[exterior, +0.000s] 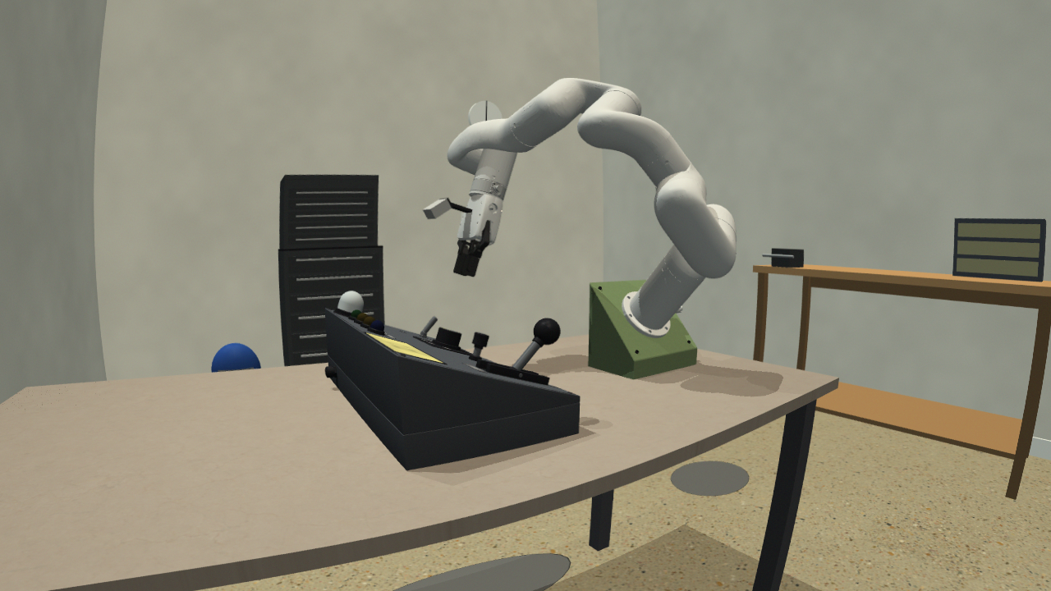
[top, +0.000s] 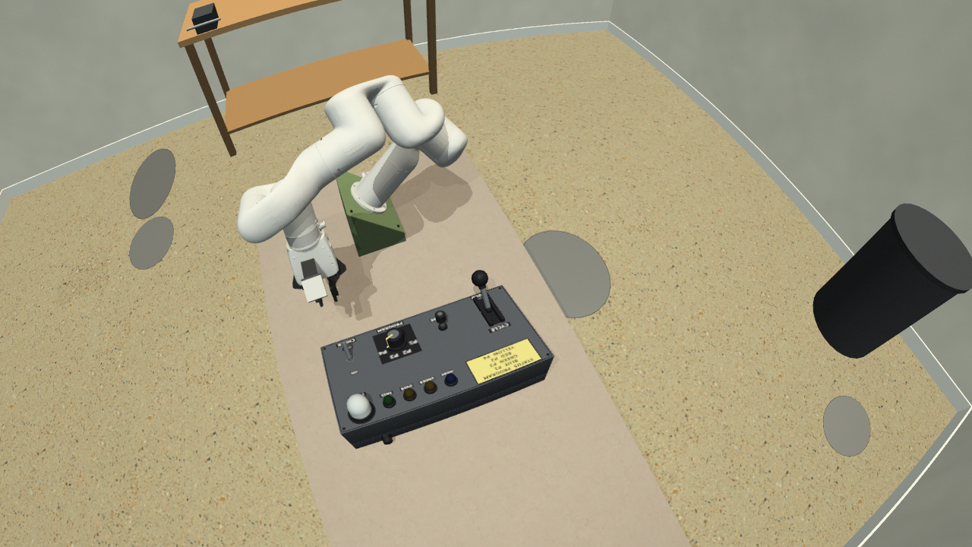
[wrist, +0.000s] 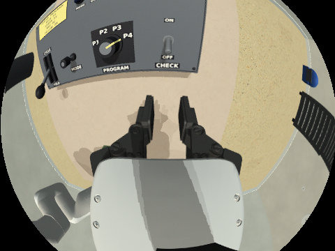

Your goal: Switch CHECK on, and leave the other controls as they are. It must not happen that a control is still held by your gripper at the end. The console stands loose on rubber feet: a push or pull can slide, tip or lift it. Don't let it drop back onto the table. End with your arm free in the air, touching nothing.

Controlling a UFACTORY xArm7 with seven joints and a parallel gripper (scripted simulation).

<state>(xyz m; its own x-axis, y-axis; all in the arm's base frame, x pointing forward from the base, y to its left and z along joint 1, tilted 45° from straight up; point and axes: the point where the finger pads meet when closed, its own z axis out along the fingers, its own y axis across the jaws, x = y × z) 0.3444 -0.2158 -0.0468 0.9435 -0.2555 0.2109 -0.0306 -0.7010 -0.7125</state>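
Now: hand 9 cm short of the check toggle and 13 cm above it. From my hand the other things lie so: rotary program selector: 10 cm ahead, 11 cm to the left, 12 cm below; then dark grey console: 13 cm ahead, 18 cm to the left, 14 cm below; then mode knob: 10 cm ahead, 24 cm to the left, 12 cm below.
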